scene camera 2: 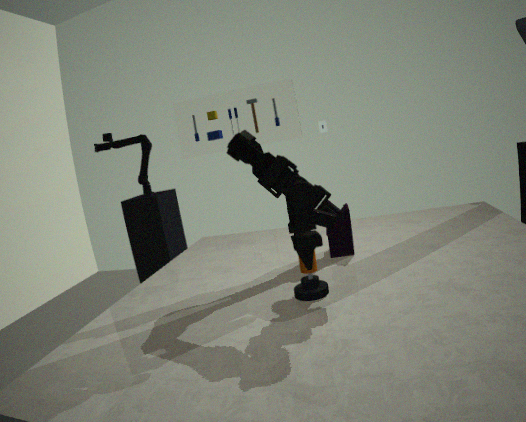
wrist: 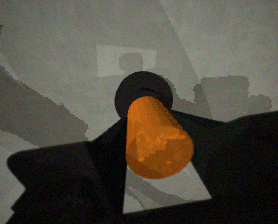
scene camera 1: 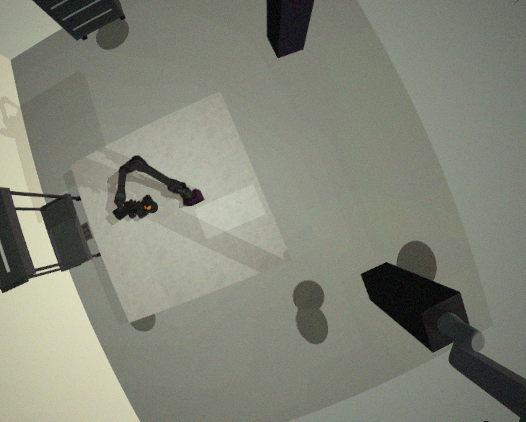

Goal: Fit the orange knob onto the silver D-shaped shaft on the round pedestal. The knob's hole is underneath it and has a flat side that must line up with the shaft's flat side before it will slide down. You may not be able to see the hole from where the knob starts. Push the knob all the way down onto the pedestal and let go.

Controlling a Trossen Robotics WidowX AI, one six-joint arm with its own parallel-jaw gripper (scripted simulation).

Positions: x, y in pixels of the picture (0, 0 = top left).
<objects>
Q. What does my gripper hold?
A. An orange knob.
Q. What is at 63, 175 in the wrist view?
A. My gripper.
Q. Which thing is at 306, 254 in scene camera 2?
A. My gripper.
</objects>
